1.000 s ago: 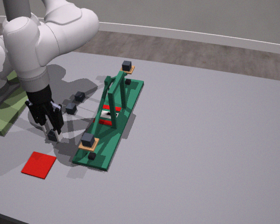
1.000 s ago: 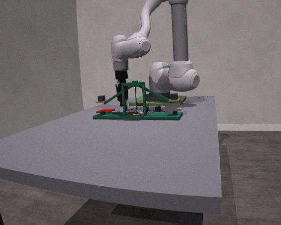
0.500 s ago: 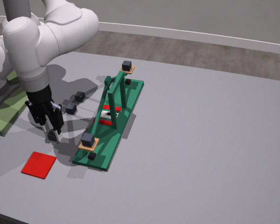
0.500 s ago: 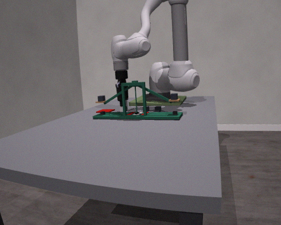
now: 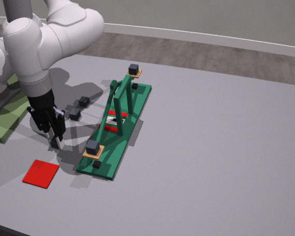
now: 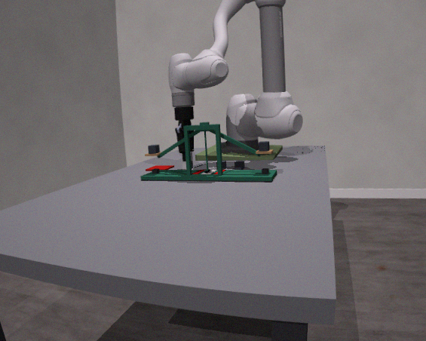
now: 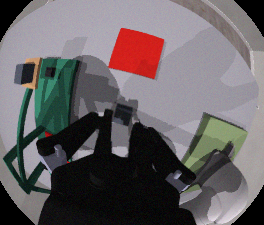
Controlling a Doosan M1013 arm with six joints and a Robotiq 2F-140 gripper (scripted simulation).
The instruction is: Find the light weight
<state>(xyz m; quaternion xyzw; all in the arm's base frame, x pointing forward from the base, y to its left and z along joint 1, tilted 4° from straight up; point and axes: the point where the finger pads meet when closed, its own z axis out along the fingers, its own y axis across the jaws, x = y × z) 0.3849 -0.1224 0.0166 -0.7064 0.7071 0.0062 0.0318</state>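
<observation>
The red dish lies 1 cm ahead of my hand, 12 cm to the right of it and 3 cm below it. Also, from my hand: green rocker balance 17 cm ahead, 15 cm to the left, 6 cm above.
</observation>
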